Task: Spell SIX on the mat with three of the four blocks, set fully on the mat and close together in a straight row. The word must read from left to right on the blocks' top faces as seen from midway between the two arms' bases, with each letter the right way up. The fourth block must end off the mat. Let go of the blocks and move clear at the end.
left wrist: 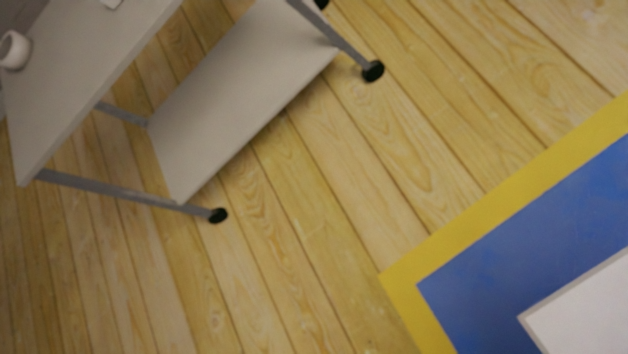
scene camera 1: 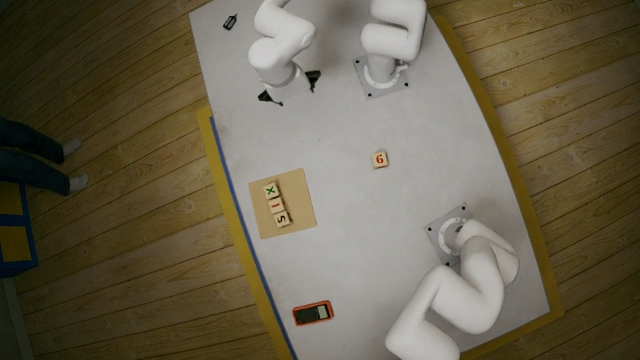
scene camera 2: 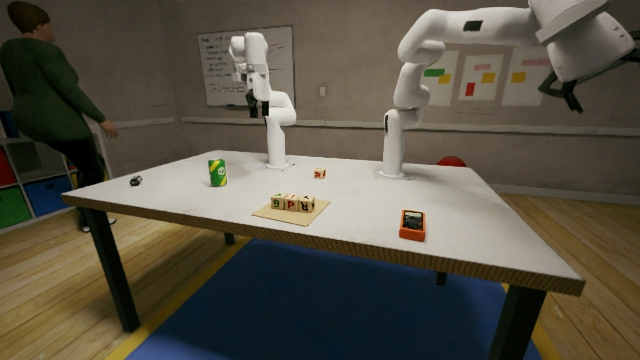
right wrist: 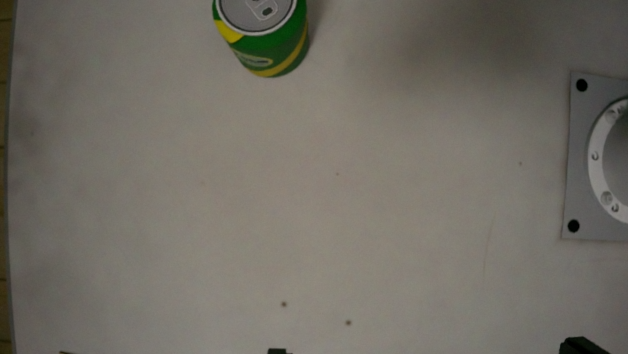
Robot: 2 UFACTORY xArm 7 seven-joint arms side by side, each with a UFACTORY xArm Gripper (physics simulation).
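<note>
Three cream letter blocks, X [scene camera 1: 271, 190] [scene camera 2: 277, 202], I [scene camera 1: 276, 205] [scene camera 2: 291, 203] and S [scene camera 1: 281, 219] [scene camera 2: 306, 204], stand close together in a straight row on the tan mat [scene camera 1: 304, 200] [scene camera 2: 295, 218]. From between the arm bases the row reads S, I, X. The fourth block [scene camera 1: 379, 159] [scene camera 2: 319, 173], with a red 6 on top, lies off the mat. My right gripper [scene camera 1: 296, 98] [scene camera 2: 260, 111] [right wrist: 425, 350] is open and empty, high over the table and well away from the mat. My left gripper [scene camera 2: 607, 84] is open and raised high, partly cut off at the picture's edge.
A green and yellow can [scene camera 2: 217, 172] [right wrist: 270, 52] stands on the table and is hidden in scene camera 1. An orange multimeter [scene camera 1: 312, 313] [scene camera 2: 412, 225] and a small black key fob [scene camera 1: 230, 22] [scene camera 2: 136, 180] lie farther off. A person [scene camera 2: 47, 95] stands beside the table.
</note>
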